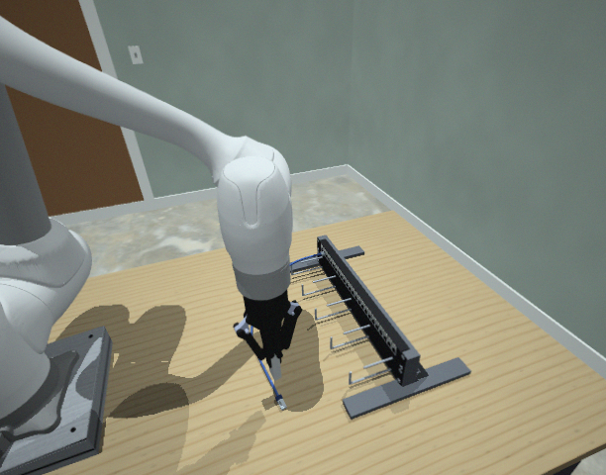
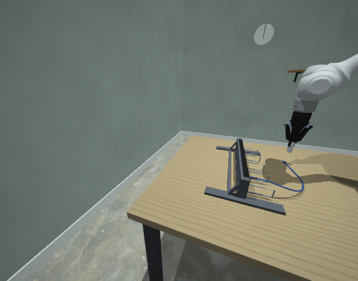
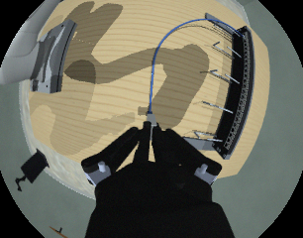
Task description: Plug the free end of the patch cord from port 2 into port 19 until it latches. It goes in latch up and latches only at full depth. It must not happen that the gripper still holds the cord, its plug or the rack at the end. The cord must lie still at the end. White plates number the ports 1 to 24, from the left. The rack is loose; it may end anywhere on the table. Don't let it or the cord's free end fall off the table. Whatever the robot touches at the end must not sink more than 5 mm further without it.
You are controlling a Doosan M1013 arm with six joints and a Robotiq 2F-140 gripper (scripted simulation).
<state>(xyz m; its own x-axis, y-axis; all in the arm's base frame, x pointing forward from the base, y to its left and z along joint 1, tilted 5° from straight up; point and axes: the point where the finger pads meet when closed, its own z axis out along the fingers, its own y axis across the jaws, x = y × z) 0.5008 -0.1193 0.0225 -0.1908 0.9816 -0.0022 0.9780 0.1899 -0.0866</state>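
My gripper is now 2 cm to the left of the cord plug and 11 cm above it.
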